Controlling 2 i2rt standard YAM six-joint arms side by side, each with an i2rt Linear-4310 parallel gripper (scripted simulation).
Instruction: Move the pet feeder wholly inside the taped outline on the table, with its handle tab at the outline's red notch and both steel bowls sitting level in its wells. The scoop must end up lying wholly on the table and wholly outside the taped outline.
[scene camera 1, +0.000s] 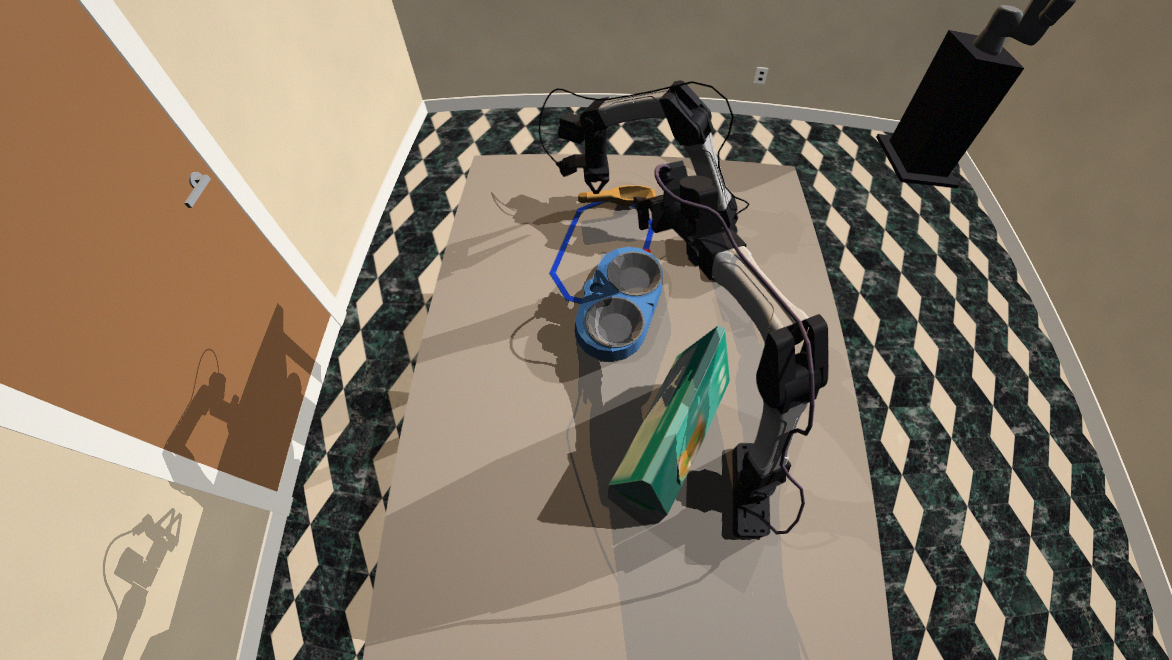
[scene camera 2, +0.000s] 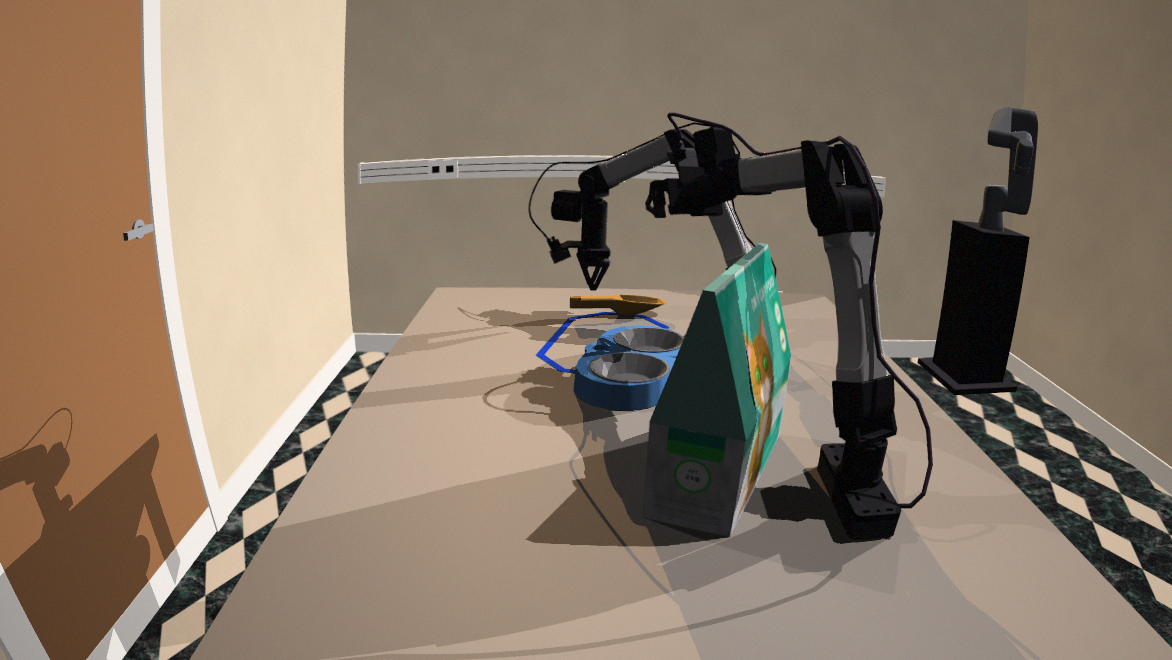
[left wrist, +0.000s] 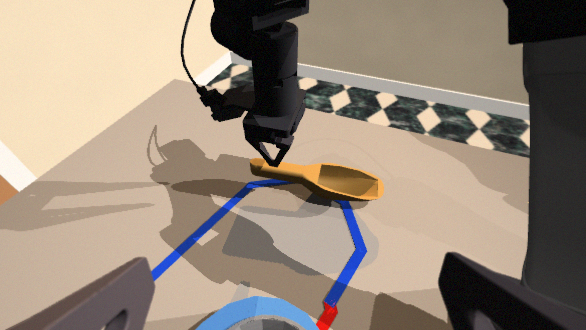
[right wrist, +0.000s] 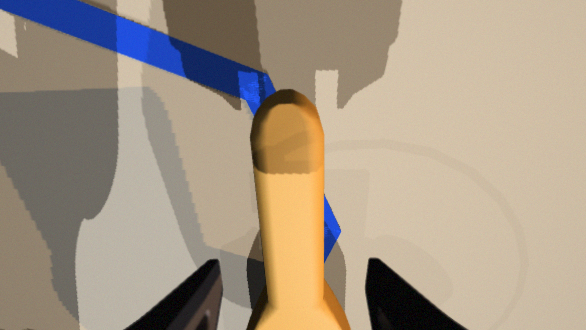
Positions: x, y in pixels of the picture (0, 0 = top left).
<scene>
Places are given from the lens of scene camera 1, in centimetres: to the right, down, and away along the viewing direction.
right gripper (scene camera 1: 595, 187): 3, -41, 132
blue pet feeder (scene camera 1: 647, 303): 15, -6, 115
orange scoop (scene camera 1: 623, 195): 11, -40, 138
The marked spots on the blue pet feeder and the orange scoop are 41 cm apart.
</scene>
